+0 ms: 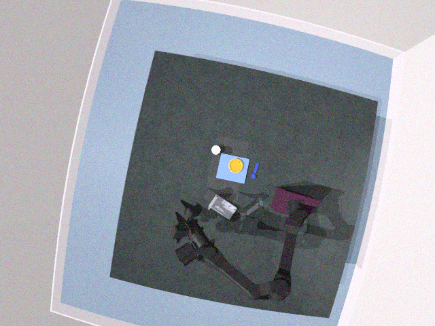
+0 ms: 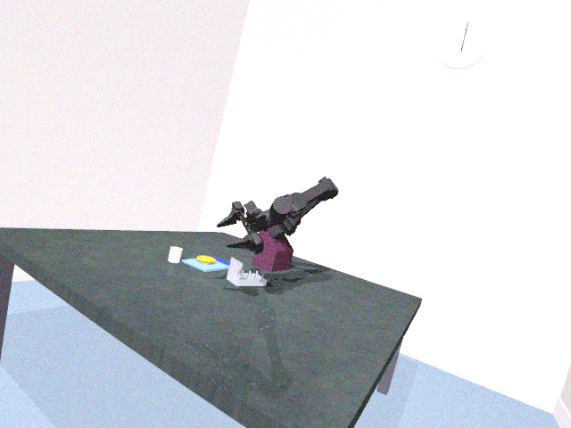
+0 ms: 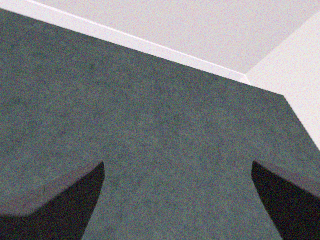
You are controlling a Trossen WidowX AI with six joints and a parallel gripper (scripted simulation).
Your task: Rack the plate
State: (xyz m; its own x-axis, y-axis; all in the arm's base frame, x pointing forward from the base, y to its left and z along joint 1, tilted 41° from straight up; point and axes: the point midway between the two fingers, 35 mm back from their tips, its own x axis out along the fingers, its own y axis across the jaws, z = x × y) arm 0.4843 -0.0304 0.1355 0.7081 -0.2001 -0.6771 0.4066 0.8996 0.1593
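Now: the yellow plate 250 mm behind my gripper tip, 200 mm to the right of it and 160 mm below it. Round my gripper tip: white cup (270 mm to the right, 150 mm below, 140 mm behind); then blue utensil (350 mm behind, 170 mm to the right, 170 mm below); then dish rack (200 mm behind, 150 mm below, 20 mm to the left).
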